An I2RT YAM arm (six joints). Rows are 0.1 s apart.
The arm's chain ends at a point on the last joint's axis. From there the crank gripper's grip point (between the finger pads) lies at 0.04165 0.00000 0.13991 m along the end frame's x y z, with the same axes.
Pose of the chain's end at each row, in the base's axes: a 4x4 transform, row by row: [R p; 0 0 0 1], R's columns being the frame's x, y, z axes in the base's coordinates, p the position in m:
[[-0.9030 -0.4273 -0.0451 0.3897], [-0.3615 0.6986 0.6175 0.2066], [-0.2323 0.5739 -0.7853 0.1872], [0 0 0 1]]
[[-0.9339 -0.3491 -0.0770 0.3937], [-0.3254 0.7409 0.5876 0.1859], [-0.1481 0.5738 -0.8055 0.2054], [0 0 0 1]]
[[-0.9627 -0.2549 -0.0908 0.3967], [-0.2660 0.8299 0.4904 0.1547], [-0.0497 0.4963 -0.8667 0.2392], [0 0 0 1]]
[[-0.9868 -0.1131 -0.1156 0.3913], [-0.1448 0.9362 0.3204 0.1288], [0.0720 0.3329 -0.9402 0.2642], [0 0 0 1]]
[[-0.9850 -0.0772 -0.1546 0.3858], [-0.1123 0.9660 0.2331 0.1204], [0.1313 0.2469 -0.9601 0.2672], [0 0 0 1]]
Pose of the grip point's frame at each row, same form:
[[-0.9030 -0.4273 -0.0451 0.3458], [-0.3615 0.6986 0.6175 0.2779], [-0.2323 0.5739 -0.7853 0.0677], [0 0 0 1]]
[[-0.9339 -0.3491 -0.0770 0.3440], [-0.3254 0.7409 0.5876 0.2546], [-0.1481 0.5738 -0.8055 0.0865], [0 0 0 1]]
[[-0.9627 -0.2549 -0.0908 0.3439], [-0.2660 0.8299 0.4904 0.2122], [-0.0497 0.4963 -0.8667 0.1159], [0 0 0 1]]
[[-0.9868 -0.1131 -0.1156 0.3340], [-0.1448 0.9362 0.3204 0.1676], [0.0720 0.3329 -0.9402 0.1357], [0 0 0 1]]
[[-0.9850 -0.0772 -0.1546 0.3231], [-0.1123 0.9660 0.2331 0.1483], [0.1313 0.2469 -0.9601 0.1383], [0 0 0 1]]

